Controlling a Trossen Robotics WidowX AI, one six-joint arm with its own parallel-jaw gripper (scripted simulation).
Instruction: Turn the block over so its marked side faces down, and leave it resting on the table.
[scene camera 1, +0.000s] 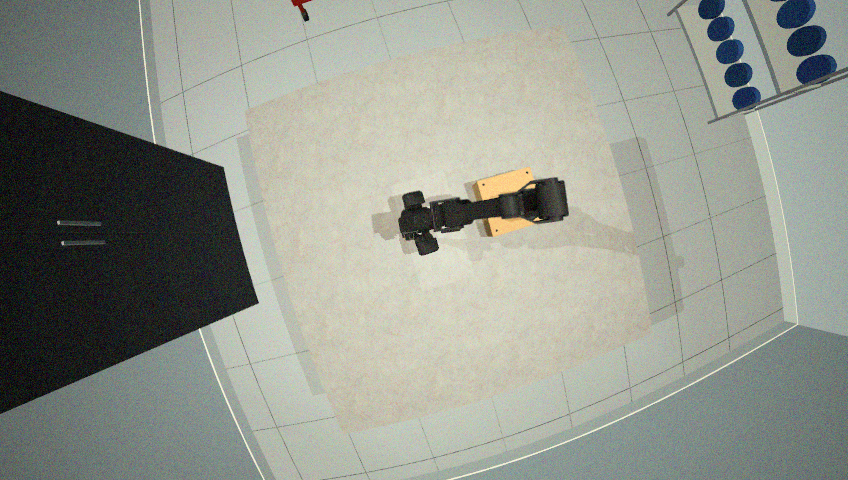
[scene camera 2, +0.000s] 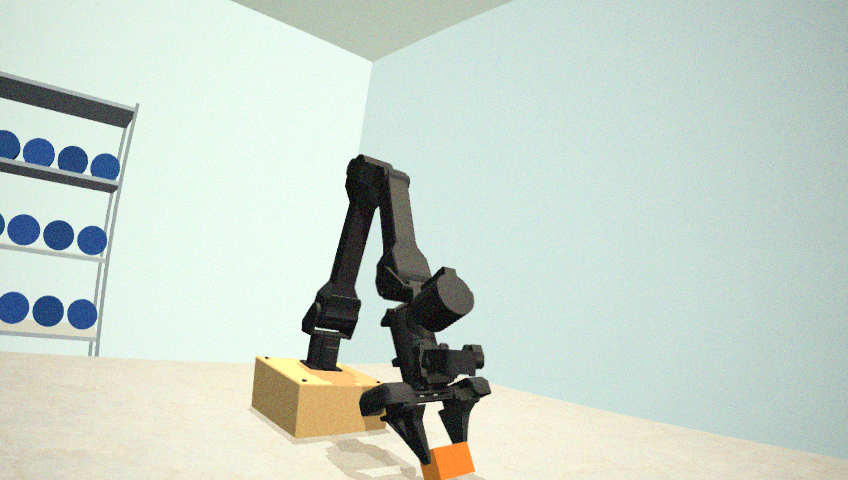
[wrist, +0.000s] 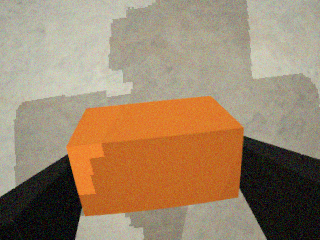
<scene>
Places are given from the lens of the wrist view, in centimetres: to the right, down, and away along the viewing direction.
my gripper (wrist: 155, 153): 0, 1, 10
orange block (wrist: 128, 158): -1, 1, 8
</scene>
